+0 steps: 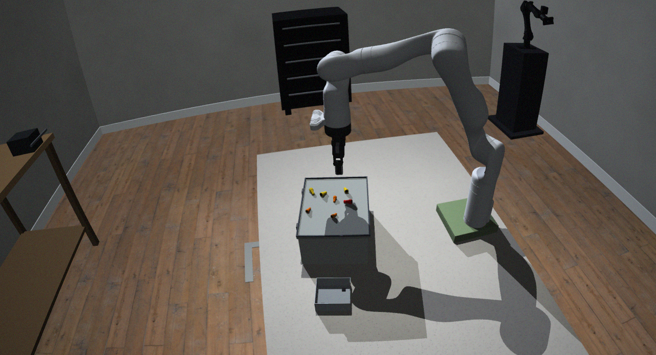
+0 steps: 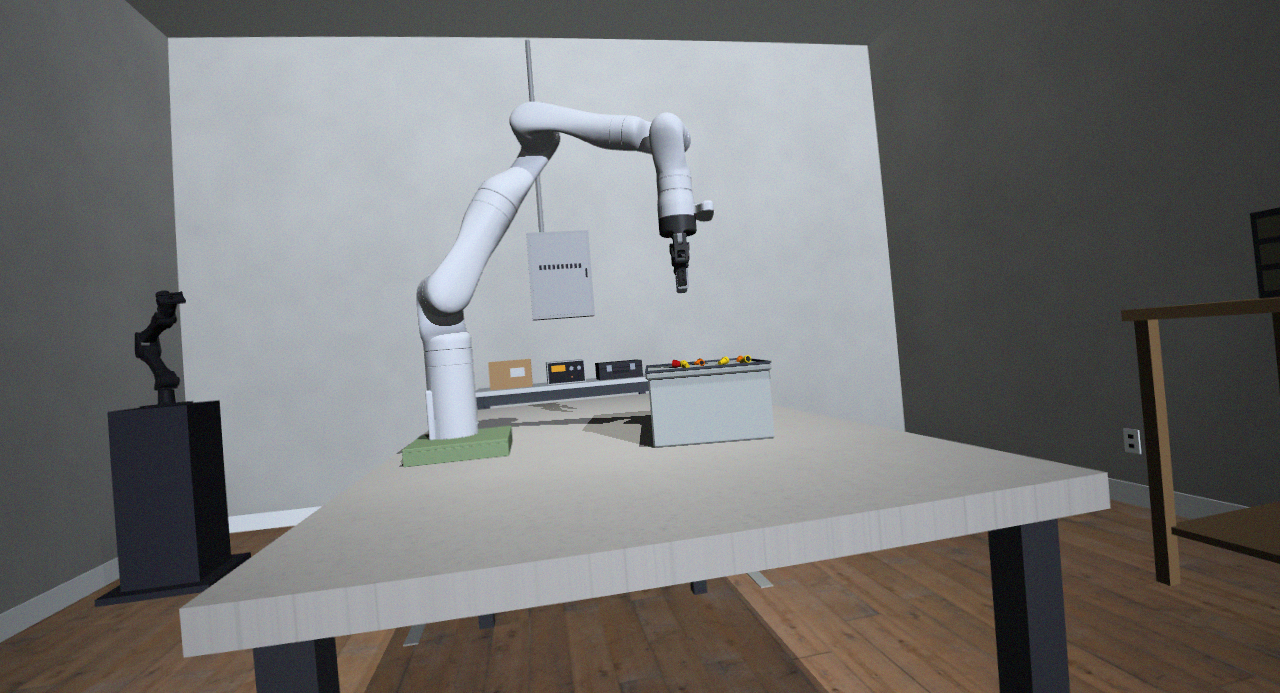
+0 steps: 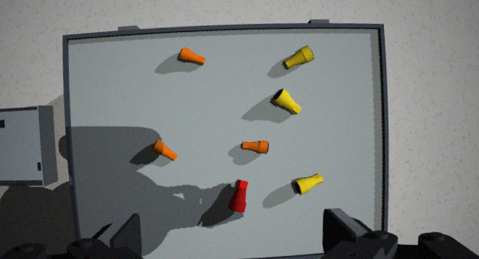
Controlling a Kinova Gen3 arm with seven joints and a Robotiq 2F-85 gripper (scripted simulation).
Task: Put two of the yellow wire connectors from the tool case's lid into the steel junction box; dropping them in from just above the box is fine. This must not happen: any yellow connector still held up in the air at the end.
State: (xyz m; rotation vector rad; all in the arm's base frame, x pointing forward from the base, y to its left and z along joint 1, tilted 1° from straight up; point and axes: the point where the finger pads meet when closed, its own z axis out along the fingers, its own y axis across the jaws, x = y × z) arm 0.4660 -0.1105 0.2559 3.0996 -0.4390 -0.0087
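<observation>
The red connector is 2 cm behind my hand and 15 cm below it. Also, from my hand: tool case 2 cm ahead, 1 cm to the right, 19 cm below.
</observation>
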